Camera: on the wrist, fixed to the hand. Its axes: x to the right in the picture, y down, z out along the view.
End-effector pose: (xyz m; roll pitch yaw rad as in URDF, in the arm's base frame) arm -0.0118 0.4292 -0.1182 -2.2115 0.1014 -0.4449
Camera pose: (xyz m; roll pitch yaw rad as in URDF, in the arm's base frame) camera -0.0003 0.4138 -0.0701 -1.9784 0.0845 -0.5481
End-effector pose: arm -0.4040 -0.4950 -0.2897 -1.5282 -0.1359 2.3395
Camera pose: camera -0.3818 -0.4630 -0.2556 -1.2756 -0.0832 2.2491
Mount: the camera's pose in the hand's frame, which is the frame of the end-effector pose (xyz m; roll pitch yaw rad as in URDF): 0.0121 -0.0344 -0.0368 0.2449 0.0922 0.0485
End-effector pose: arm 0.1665 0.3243 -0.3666 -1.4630 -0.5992 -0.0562
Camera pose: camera 0.1572 0.2845 -0.3348 -1.1660 -0.5388 -0.1570
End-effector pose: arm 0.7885 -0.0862 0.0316 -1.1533 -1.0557 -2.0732
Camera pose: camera 0.7508 -0.0559 0.0503 -0.8132 -0.9709 -2.1879
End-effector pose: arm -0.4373 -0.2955 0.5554 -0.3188 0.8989 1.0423
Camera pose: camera -0.4049 -0.3276 0.5309 -0.0505 1.0014 1.0738
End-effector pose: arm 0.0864 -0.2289 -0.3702 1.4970 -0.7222 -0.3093
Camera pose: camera 0.1288 -0.2066 -0.3900 1.6506 -0.7594 -0.1774
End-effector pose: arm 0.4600 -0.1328 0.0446 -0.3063 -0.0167 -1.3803
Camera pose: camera 0.4193 -0.1534 0.0201 -0.0630 0.0858 -1.3620
